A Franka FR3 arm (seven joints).
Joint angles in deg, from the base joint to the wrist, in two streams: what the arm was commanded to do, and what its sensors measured. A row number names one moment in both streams.
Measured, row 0:
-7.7 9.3 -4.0 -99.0 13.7 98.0 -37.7
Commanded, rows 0 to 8:
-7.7 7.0 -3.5 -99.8 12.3 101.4 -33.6
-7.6 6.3 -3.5 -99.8 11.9 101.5 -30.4
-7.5 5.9 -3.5 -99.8 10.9 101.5 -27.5
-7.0 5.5 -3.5 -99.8 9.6 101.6 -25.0
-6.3 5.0 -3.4 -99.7 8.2 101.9 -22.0
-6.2 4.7 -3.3 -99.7 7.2 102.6 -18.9
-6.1 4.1 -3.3 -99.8 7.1 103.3 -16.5
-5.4 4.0 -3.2 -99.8 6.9 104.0 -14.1
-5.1 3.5 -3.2 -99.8 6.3 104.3 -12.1
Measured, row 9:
-6.3 5.3 -3.4 -98.9 8.5 102.2 -18.9
